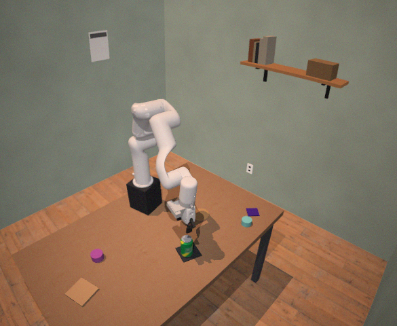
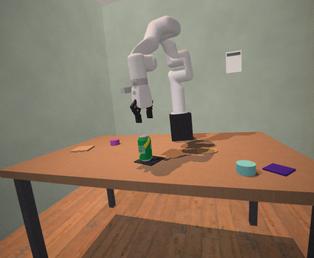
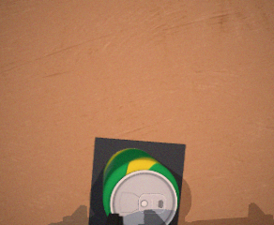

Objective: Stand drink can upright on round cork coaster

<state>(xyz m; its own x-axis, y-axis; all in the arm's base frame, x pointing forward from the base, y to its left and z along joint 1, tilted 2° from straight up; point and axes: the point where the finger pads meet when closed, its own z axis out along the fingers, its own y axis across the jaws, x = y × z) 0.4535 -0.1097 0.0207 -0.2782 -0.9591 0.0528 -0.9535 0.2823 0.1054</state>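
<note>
The yellow drink can lies 2 cm ahead of my hand and 14 cm below it. Also, from my hand: dark square coaster (2 cm ahead, 1 cm to the left, 20 cm below); purple square coaster (10 cm ahead, 52 cm to the left, 20 cm below).
</note>
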